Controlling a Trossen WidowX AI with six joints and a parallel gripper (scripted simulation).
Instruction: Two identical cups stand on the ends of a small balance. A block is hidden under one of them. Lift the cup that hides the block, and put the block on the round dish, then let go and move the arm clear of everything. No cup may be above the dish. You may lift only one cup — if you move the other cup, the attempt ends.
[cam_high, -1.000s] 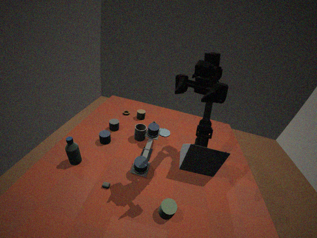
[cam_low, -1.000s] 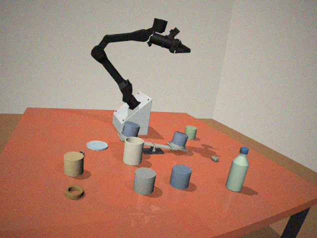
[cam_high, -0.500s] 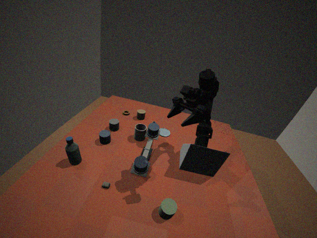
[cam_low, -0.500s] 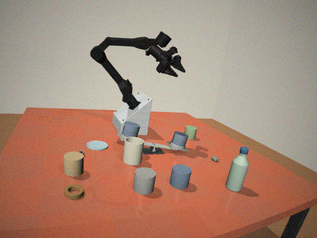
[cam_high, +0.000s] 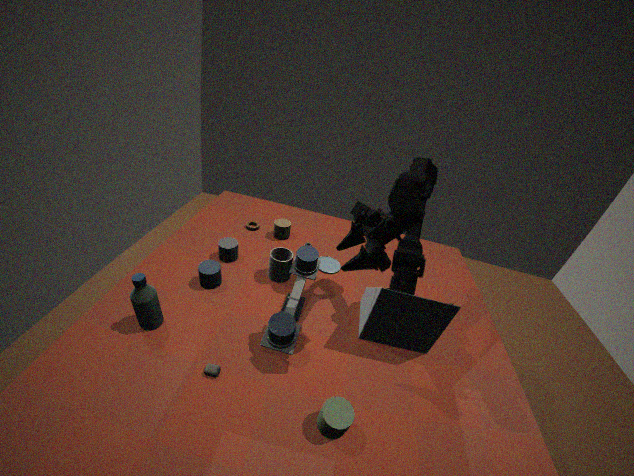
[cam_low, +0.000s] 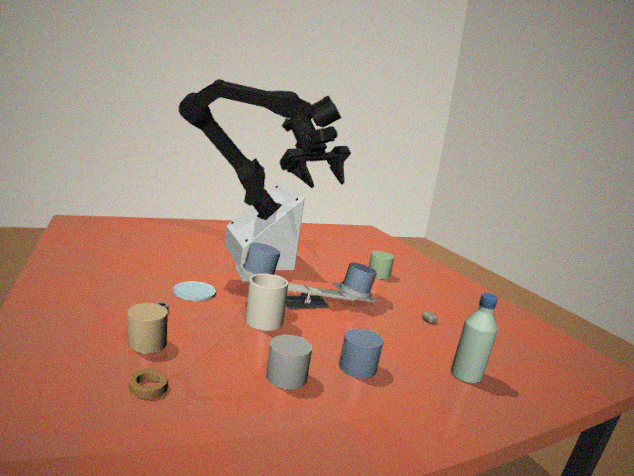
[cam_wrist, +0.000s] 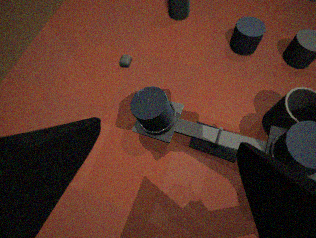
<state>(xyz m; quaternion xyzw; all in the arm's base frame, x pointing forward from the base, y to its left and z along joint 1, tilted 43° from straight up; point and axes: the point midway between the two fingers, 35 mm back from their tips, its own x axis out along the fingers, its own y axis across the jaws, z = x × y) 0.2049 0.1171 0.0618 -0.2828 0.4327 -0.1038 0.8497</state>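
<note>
The small grey block is 23 cm below my gripper tip, 10 cm ahead of it and 6 cm to the left of it. Also, from my gripper tip: small grey pebble (26 cm below, 25 cm ahead, 19 cm to the left); beige open cup (23 cm below, 21 cm to the right, 15 cm ahead); green cylinder (27 cm to the left, 24 cm below, 6 cm behind).
</note>
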